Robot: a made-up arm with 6 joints.
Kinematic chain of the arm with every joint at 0, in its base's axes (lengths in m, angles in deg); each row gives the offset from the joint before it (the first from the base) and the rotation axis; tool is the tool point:
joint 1: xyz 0 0 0.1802 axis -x
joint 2: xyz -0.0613 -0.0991 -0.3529 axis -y
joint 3: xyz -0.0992 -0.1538 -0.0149 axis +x
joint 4: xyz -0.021 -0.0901 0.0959 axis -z
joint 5: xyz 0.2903 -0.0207 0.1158 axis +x
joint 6: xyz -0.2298 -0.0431 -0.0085 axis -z
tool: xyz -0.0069 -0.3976 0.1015
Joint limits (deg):
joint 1: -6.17..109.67
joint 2: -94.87..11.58
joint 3: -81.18..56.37
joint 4: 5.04..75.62
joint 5: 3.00..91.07
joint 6: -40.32..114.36
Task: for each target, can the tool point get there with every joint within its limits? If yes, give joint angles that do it. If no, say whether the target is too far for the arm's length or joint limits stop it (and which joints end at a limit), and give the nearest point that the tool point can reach.
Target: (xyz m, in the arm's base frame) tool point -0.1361 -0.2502 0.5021
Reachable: yes | joints 21.86 -64.28 -0.35 54.09 20.75 47.08
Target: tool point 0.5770 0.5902 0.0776
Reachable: no: joint limits stop it (at a limit: joint 1, joint 4, joint 5) | nearest point 0.3195 0.2520 0.2620 | short by 0.463 m
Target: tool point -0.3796 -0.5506 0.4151
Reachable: yes | joints 57.19 -16.27 -25.19 17.52 83.28 30.93
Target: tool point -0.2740 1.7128 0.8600
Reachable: no: too far | nearest point -0.1341 0.4266 0.6556 | short by 1.310 m
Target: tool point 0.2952 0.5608 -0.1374
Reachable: no: joint limits stop it (at a limit: joint 1, joint 3, joint 4, joint 5) | nearest point 0.1600 0.2584 0.1292 | short by 0.425 m
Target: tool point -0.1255 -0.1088 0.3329
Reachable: yes | joints 36.62 -86.59 -36.21 55.77 79.54 64.50
